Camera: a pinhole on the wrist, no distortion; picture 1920 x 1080 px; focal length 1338.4 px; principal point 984.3 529.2 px. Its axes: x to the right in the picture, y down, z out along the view. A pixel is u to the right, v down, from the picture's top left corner.
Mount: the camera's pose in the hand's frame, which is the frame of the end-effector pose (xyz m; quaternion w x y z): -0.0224 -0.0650 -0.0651 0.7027 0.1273 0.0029 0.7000
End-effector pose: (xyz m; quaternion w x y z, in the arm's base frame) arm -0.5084 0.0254 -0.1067 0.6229 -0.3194 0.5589 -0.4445
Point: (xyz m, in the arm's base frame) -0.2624 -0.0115 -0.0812
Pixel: 1568.4 604.0
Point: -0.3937 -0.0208 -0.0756
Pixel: 1526.6 421.4
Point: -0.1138 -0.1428 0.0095
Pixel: 1142.8 454.0
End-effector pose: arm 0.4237 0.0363 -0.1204 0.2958 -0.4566 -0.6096 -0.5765
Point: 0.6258 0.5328 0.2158
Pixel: outside the picture
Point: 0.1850 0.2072 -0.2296
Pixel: 77.0 433.8
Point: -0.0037 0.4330 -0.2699
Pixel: 68.5 343.7
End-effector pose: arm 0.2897 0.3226 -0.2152 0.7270 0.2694 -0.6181 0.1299
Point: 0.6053 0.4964 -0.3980
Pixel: behind the camera
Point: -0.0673 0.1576 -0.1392
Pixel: 1645.7 639.8
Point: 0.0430 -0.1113 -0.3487
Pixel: 700.0 1029.5
